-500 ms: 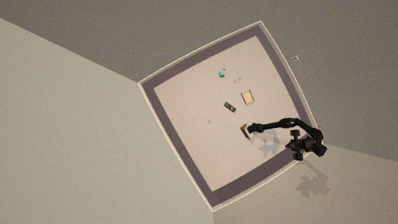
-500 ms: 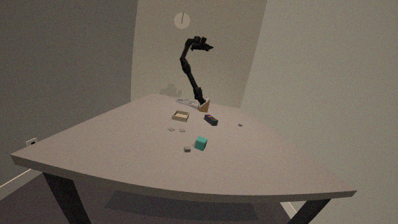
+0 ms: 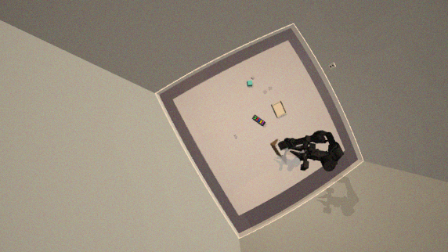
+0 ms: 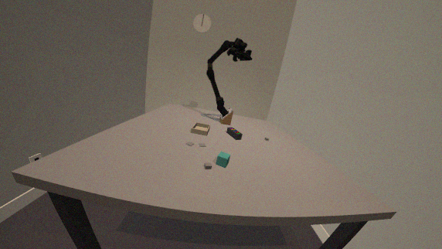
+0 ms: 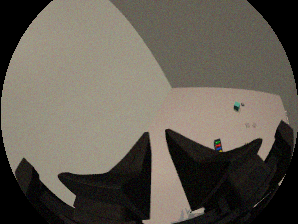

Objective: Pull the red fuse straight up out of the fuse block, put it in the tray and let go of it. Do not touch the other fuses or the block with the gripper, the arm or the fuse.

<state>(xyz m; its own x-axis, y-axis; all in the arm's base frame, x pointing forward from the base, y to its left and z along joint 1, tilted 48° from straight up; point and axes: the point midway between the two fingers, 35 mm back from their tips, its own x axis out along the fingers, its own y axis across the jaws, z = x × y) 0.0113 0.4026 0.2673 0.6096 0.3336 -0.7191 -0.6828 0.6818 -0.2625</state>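
Right now my gripper tip is 20 cm short of the red fuse, 2 cm to the left of it and 51 cm above it. The rest, counted from my gripper tip: teal cube (52 cm ahead, 11 cm to the right, 52 cm below); then tan tray (20 cm ahead, 26 cm to the right, 54 cm below).
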